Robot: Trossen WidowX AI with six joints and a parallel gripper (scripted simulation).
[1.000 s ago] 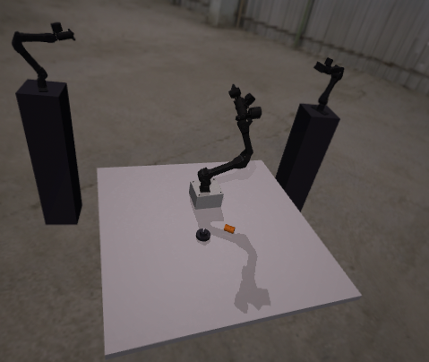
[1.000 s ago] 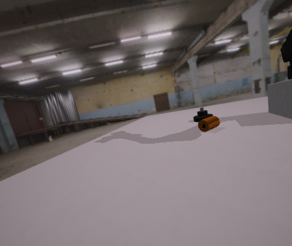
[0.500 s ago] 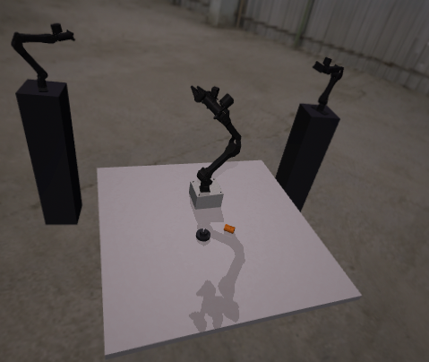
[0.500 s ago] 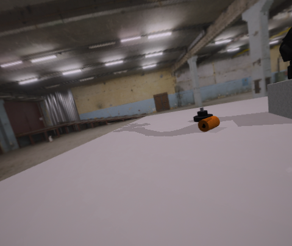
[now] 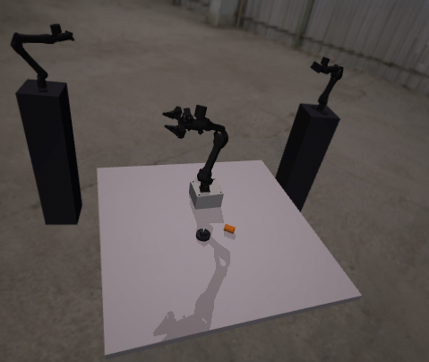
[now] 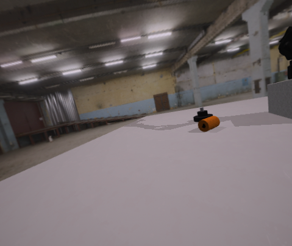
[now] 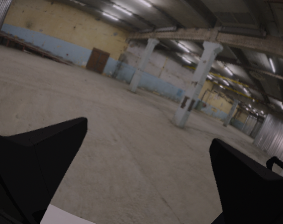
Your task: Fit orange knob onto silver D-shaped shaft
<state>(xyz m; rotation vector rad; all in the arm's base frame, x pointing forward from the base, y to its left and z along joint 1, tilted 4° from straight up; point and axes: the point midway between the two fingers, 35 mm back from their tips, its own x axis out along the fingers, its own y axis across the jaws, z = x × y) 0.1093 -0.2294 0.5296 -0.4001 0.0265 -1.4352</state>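
The orange knob lies 16 cm ahead of my gripper tip, 41 cm to the left of it and 61 cm below it. From my gripper tip the other things lie so: silver shaft 21 cm ahead, 26 cm to the left, 60 cm below.
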